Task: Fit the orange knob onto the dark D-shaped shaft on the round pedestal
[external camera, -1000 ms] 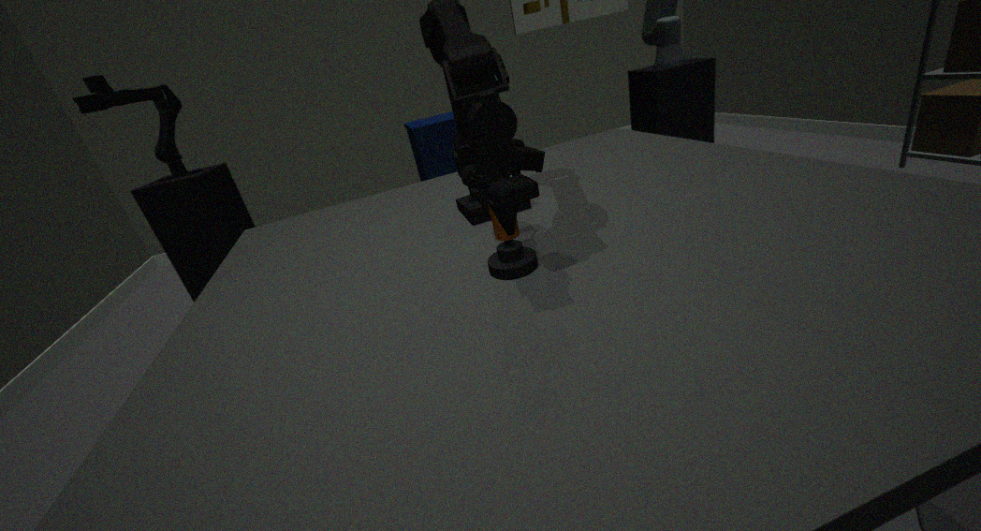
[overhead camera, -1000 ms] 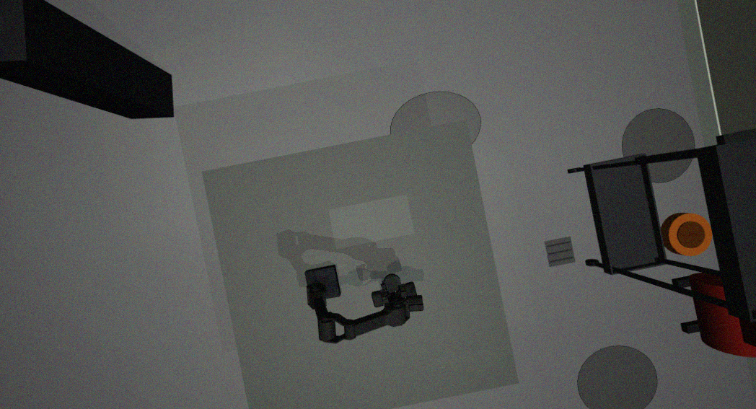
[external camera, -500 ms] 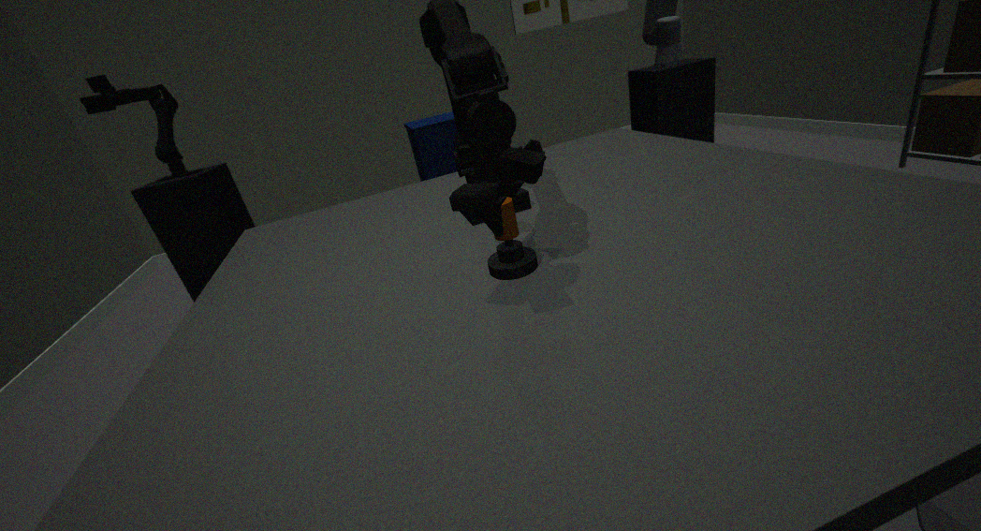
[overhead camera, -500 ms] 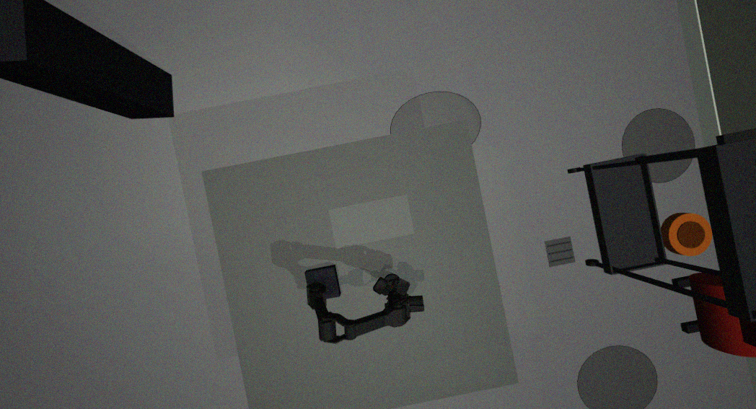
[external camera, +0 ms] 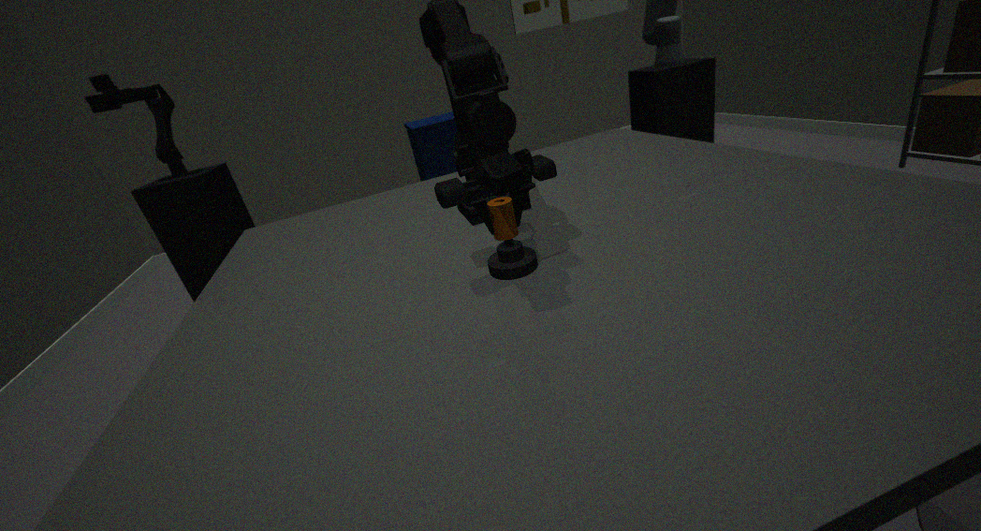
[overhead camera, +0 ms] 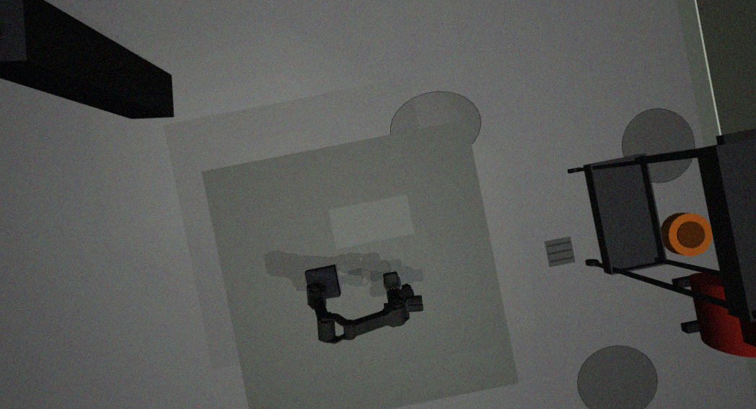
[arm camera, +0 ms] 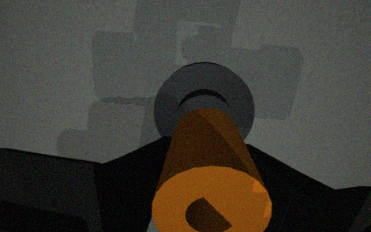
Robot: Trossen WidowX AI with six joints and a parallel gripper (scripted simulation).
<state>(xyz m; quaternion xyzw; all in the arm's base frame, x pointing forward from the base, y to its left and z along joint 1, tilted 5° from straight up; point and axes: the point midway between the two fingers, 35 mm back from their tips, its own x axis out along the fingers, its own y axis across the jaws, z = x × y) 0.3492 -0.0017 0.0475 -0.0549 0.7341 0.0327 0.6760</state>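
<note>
The dark round pedestal lies 40 mm below my gripper tip. Round my gripper tip: orange knob 20 mm above.
</note>
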